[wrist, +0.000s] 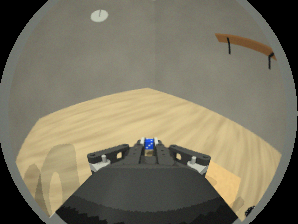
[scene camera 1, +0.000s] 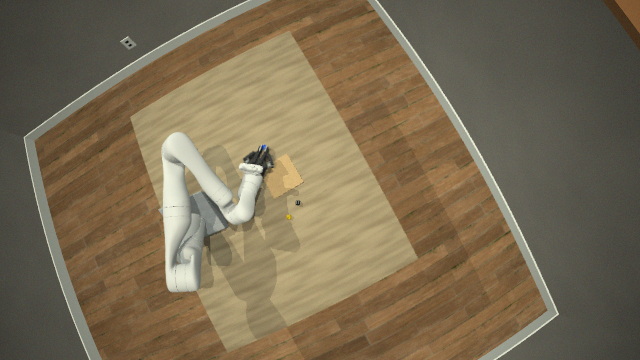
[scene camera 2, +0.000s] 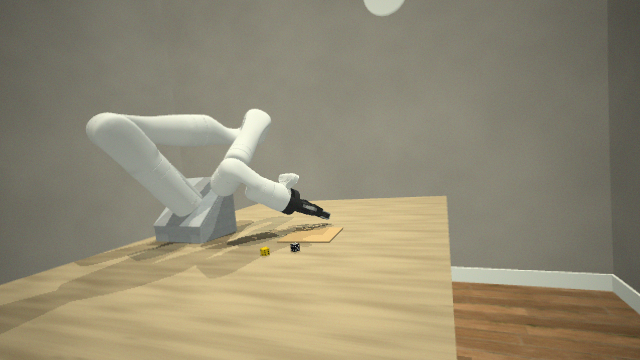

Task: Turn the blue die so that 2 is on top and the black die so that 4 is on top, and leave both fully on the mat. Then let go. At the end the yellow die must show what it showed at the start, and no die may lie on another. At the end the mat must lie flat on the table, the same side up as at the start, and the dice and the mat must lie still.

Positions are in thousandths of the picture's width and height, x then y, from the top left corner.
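Scene:
Tan mat: visible in scene camera 1 (445, 490), scene camera 2 (471, 654) and the wrist view (760, 824).

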